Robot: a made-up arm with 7 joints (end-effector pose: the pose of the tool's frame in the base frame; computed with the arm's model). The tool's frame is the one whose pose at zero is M.
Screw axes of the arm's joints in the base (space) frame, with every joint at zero. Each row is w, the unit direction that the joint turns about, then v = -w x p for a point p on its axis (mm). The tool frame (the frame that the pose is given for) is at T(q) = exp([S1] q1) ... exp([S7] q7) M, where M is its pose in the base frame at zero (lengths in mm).
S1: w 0 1 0 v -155.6 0 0
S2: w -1 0 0 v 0 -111.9 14
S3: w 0 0 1 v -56.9 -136.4 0
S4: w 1 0 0 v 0 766.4 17.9
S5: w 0 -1 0 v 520.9 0 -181.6
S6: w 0 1 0 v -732.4 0 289.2
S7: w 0 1 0 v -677.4 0 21.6
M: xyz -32.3 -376.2 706.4 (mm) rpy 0 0 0 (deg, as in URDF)
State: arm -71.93 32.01 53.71 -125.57 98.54 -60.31 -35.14
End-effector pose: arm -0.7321 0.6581 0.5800 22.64 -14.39 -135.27
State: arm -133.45 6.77 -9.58 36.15 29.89 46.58 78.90
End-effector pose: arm -0.2757 -0.2475 -0.2624 -4.05 -40.48 31.06
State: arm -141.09 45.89 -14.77 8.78 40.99 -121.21 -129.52
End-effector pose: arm -0.6863 0.1458 -0.1964 24.11 -76.63 -34.97
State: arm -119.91 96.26 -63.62 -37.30 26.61 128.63 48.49
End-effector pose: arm -0.0925 1.1135 0.2285 127.69 -23.54 -32.67
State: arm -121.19 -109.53 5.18 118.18 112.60 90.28 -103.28
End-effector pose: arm -0.0294 -0.6639 -0.2434 144.55 53.01 1.56
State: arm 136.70 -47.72 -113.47 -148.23 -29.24 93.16 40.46
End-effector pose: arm -0.2557 -0.9326 -0.0911 55.36 68.27 -2.22
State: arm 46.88 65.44 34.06 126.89 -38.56 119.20 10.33
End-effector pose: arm 0.0824 0.5440 -0.3722 -36.63 -95.48 -56.23
